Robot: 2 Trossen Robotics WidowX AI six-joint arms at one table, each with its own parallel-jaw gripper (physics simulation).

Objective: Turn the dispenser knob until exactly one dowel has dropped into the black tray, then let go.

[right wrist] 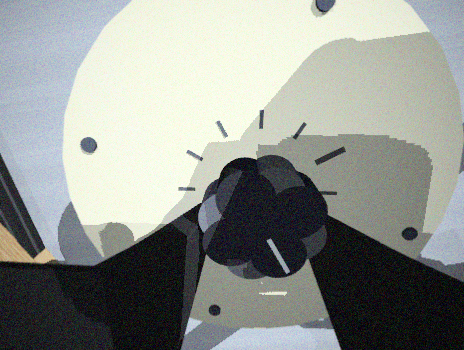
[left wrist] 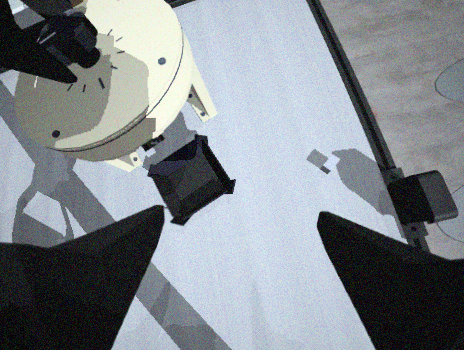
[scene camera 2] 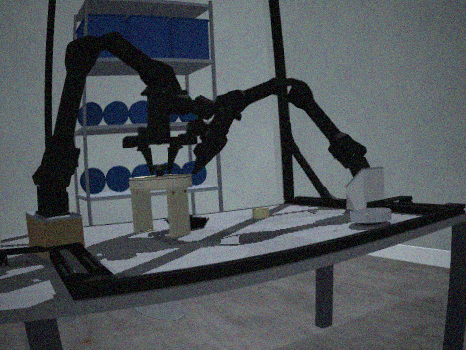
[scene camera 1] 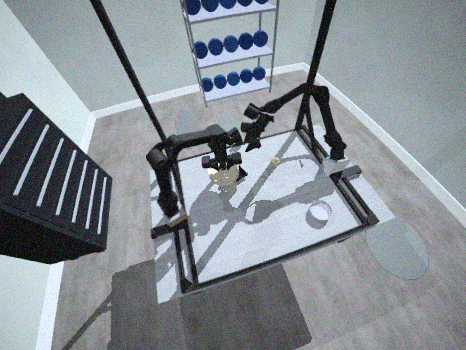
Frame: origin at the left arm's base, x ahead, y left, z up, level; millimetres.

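Seen in the pictures: left gripper, between the fingertips: (left wrist: 242, 216) (scene camera 2: 196, 170) (scene camera 1: 245, 147); right gripper, between the fingertips: (scene camera 2: 160, 175) (scene camera 1: 223, 170); left arm's base, origin of its link: (scene camera 2: 364, 176) (scene camera 1: 337, 158); right arm's base, origin of its link: (scene camera 2: 52, 213) (scene camera 1: 171, 210).
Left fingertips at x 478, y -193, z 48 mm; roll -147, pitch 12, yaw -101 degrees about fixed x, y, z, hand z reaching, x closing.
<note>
Pixels of each thing's top centre, then the offset from my left fingertips to it.
- cream round dispenser, centre of its top: (right wrist: 257, 192) (left wrist: 89, 57) (scene camera 2: 159, 175) (scene camera 1: 223, 168) dy +105, dx +150, dz -2 mm
- dark lobed knob, centre of its top: (right wrist: 263, 230) (left wrist: 59, 29) (scene camera 2: 159, 164) dy +105, dx +150, dz +26 mm
- black tray, centre of its top: (left wrist: 189, 177) (scene camera 2: 187, 218) (scene camera 1: 237, 173) dy +71, dx +67, dz -125 mm
- small yellow round piece, centre of its top: (scene camera 2: 260, 208) (scene camera 1: 275, 160) dy +50, dx -175, dz -124 mm
- shallow round dish, centre of its top: (scene camera 2: 370, 210) (scene camera 1: 321, 209) dy +418, dx -273, dz -117 mm
A cream round dispenser (scene camera 1: 223, 177) (scene camera 2: 160, 182) (left wrist: 165, 30) (right wrist: 135, 85) stands on legs. My right gripper (scene camera 2: 160, 172) (right wrist: 256, 215) points down at its top and is shut on the dark lobed knob (left wrist: 88, 57) (right wrist: 265, 195). The knob's white line points to the lower right in the right wrist view, away from the thick mark on the plate. The black tray (scene camera 1: 242, 174) (scene camera 2: 199, 222) (left wrist: 192, 182) lies beside the dispenser, below its dark outlet (left wrist: 153, 142). No dowel shows in the tray. My left gripper (scene camera 1: 252, 146) (left wrist: 242, 216) is open and empty, above and beside the tray.
A small yellow round piece (scene camera 1: 275, 161) (scene camera 2: 260, 213) lies near the table's middle. A shallow round dish (scene camera 1: 319, 214) (scene camera 2: 370, 217) lies on the right side. Black frame rails edge the table. My left arm reaches close beside my right gripper.
</note>
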